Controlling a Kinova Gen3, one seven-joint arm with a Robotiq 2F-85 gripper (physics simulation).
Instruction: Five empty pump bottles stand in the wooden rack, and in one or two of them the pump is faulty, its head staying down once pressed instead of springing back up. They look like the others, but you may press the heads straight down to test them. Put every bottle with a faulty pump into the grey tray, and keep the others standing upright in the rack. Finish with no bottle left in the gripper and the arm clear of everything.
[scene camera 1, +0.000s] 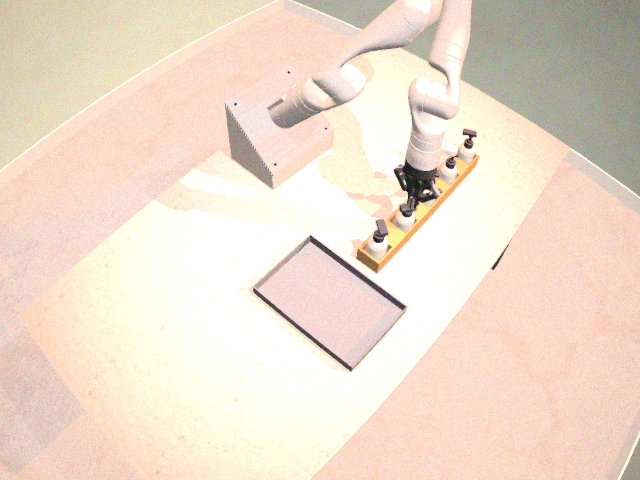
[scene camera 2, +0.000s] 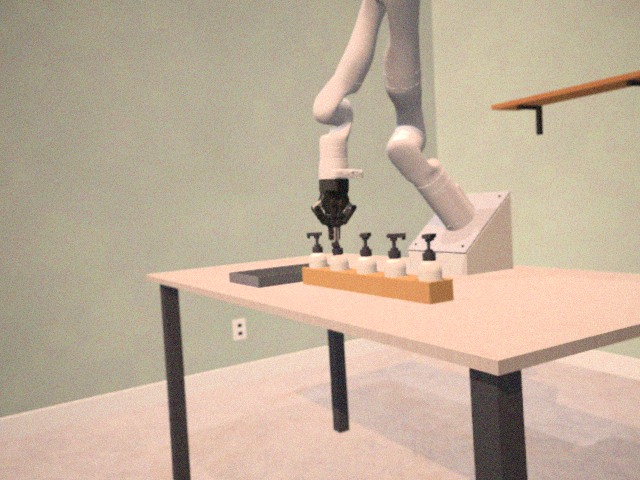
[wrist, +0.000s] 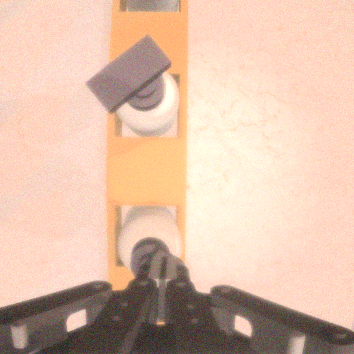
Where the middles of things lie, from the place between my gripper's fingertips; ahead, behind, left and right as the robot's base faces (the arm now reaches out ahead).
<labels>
Right now my hand is 80 mm past the grey tray (scene camera 1: 340, 309), 270 mm to the left of it and 100 mm above it.
</labels>
